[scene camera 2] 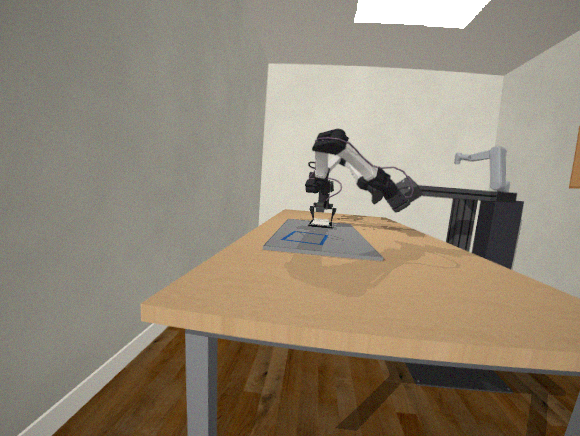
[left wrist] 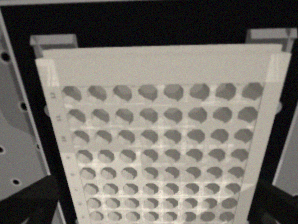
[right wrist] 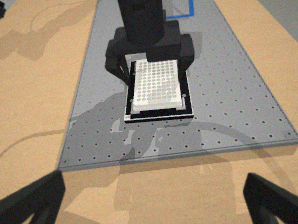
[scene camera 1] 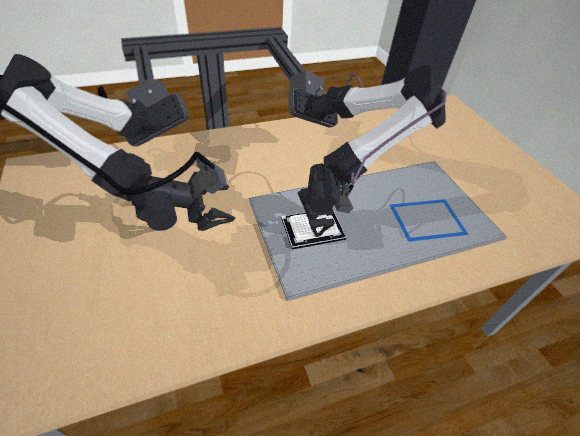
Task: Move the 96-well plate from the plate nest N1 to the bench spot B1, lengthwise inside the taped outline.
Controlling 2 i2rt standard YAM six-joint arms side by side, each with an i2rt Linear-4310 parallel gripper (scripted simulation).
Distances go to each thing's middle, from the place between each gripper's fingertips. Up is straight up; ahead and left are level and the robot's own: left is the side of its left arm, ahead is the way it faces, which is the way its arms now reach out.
My left gripper (scene camera 1: 312, 223) is now 2 cm above the black plate nest (left wrist: 92, 31) and 1 cm short of it. From my left hand the other things lie so: white 96-well plate (left wrist: 148, 137) (1 cm below).
Now: right hand (scene camera 1: 231, 203) 20 mm past the white 96-well plate, 240 mm to the right of it and 160 mm above it. The rest, counted from my right hand: black plate nest: 20 mm behind, 240 mm to the left, 170 mm below.
